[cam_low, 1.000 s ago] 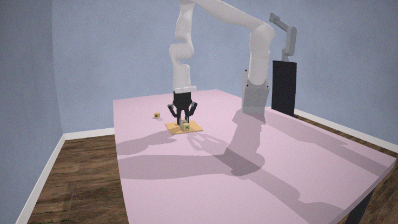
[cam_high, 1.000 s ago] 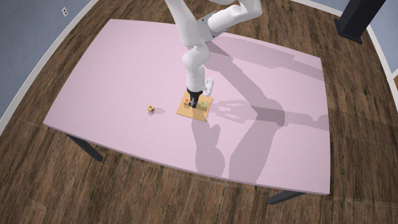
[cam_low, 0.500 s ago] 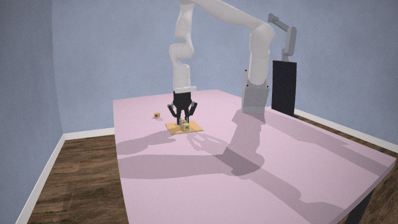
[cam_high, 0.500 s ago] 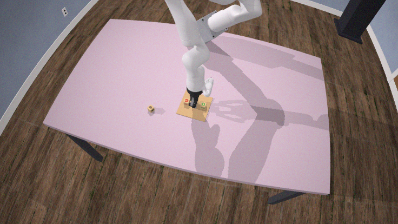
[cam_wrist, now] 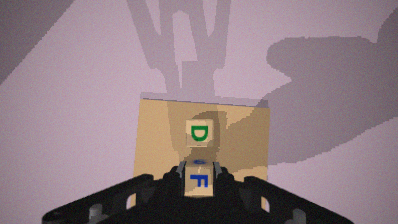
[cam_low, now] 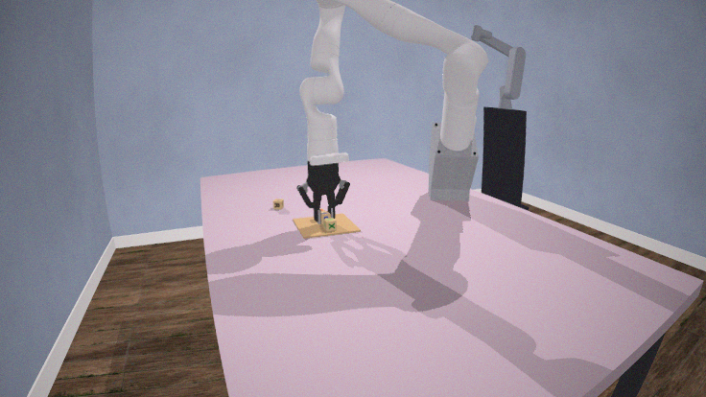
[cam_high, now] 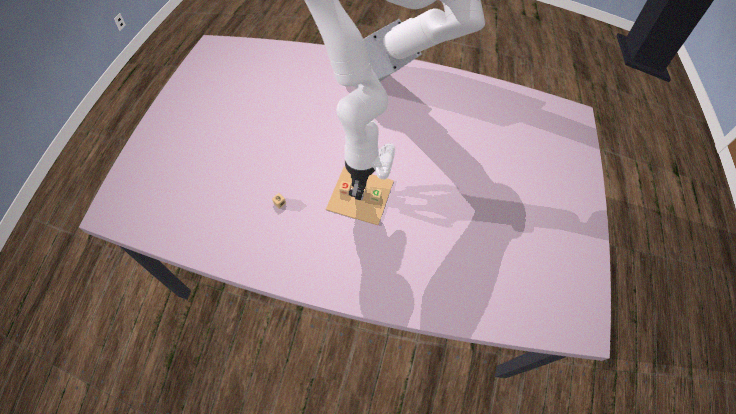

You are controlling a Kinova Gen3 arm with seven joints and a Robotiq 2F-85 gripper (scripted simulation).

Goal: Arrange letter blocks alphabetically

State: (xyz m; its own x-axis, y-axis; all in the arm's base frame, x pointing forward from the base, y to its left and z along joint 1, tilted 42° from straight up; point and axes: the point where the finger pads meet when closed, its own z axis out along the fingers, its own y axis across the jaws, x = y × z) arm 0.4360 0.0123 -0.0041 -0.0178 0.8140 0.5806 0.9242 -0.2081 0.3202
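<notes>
Now: the blue N block 1 cm below my hand. From my hand the other things lie so: green D block: 4 cm to the left, 1 cm below; tan mat: 3 cm below.
</notes>
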